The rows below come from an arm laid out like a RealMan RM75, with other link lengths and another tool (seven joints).
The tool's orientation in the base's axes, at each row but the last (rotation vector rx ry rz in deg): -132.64, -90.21, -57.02; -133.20, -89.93, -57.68; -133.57, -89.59, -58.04; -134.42, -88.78, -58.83; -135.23, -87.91, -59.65; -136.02, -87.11, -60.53; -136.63, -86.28, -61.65; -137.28, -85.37, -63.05; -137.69, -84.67, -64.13
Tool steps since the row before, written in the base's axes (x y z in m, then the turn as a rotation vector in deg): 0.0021, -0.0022, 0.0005, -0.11, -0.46, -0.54; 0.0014, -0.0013, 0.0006, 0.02, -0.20, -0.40; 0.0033, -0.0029, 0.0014, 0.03, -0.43, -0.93; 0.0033, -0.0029, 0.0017, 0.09, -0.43, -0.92; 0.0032, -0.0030, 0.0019, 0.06, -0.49, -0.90; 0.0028, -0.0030, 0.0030, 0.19, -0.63, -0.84; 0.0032, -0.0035, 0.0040, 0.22, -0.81, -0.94; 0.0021, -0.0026, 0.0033, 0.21, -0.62, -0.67; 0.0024, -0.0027, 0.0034, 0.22, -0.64, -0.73
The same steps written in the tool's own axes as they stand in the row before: -0.0009, 0.0029, -0.0005, -0.70, -0.02, 0.14; -0.0003, 0.0019, -0.0005, -0.39, 0.01, 0.22; -0.0006, 0.0045, -0.0010, -0.89, 0.00, 0.51; -0.0004, 0.0046, -0.0011, -0.87, 0.05, 0.53; -0.0003, 0.0046, -0.0013, -0.91, 0.06, 0.48; 0.0003, 0.0045, -0.0022, -0.94, 0.25, 0.43; 0.0007, 0.0054, -0.0029, -1.13, 0.34, 0.44; 0.0007, 0.0039, -0.0025, -0.82, 0.31, 0.32; 0.0008, 0.0043, -0.0024, -0.87, 0.31, 0.36
